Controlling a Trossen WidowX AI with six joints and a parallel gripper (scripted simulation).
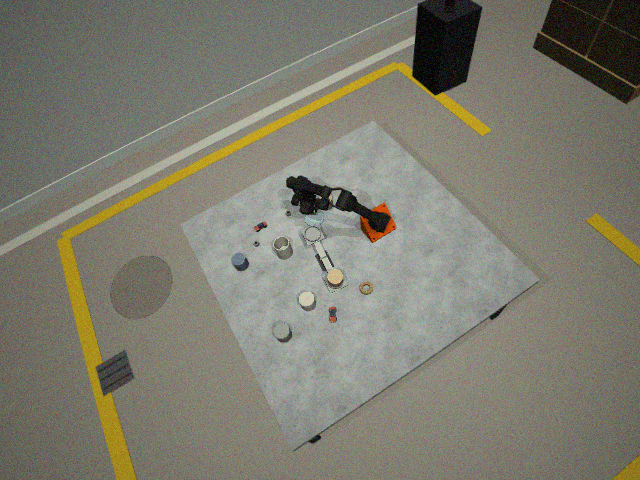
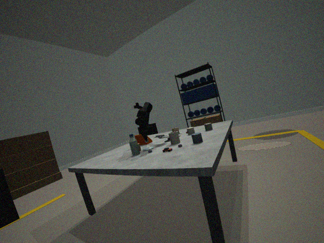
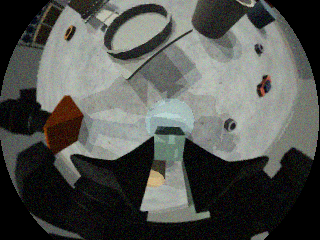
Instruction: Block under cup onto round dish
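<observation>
My gripper tip is 1 cm to the left of the round pale blue dish and 7 cm above it. From my gripper tip the other things lie so: pale green block 1 cm above; tan cup 10 cm behind, 6 cm to the right, 3 cm below; bottle 3 cm behind, 13 cm to the right, 4 cm above.
</observation>
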